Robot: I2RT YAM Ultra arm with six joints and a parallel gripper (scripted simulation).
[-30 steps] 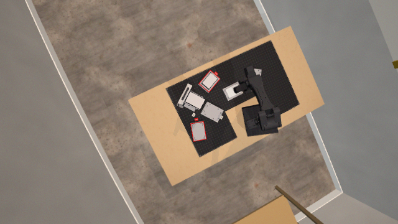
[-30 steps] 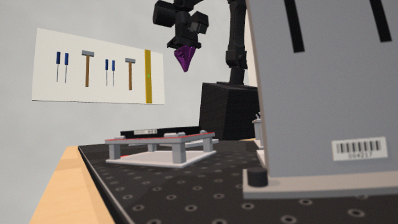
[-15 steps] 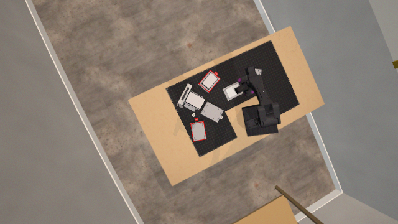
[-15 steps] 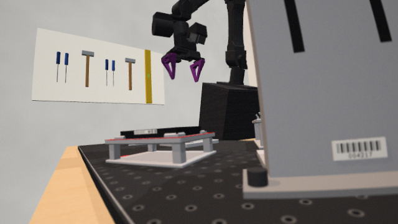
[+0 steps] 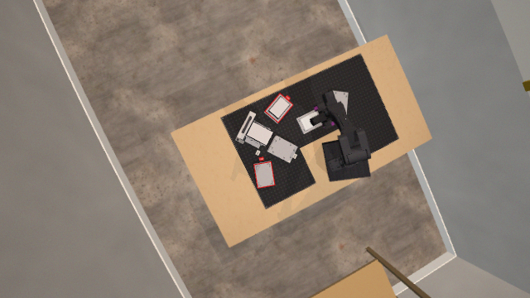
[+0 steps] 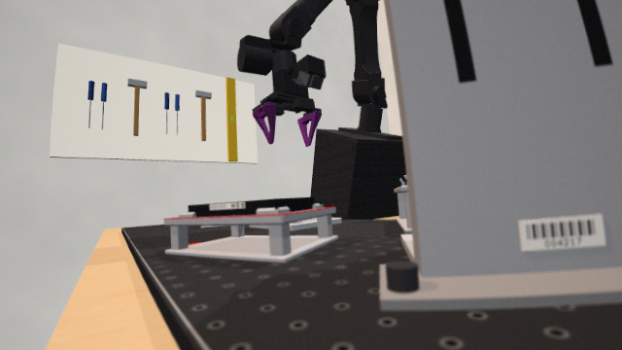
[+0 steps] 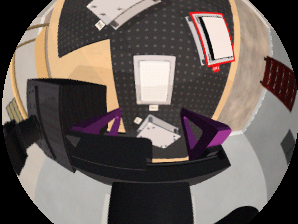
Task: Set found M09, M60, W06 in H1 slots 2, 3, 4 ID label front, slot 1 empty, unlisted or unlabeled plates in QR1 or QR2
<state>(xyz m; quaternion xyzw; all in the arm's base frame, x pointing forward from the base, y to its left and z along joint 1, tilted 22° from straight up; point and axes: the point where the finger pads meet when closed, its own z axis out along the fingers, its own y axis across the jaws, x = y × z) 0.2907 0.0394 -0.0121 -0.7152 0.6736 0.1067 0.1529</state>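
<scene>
The white well plate is 160 mm below my hand and 10 mm ahead of it. The rest, counted from my hand: plate hotel H1: 430 mm to the left, 110 mm ahead, 30 mm below; red-rimmed nest: 440 mm to the left, 210 mm behind, 140 mm below; black-sided plate: 180 mm to the left, 170 mm ahead, 130 mm below.
</scene>
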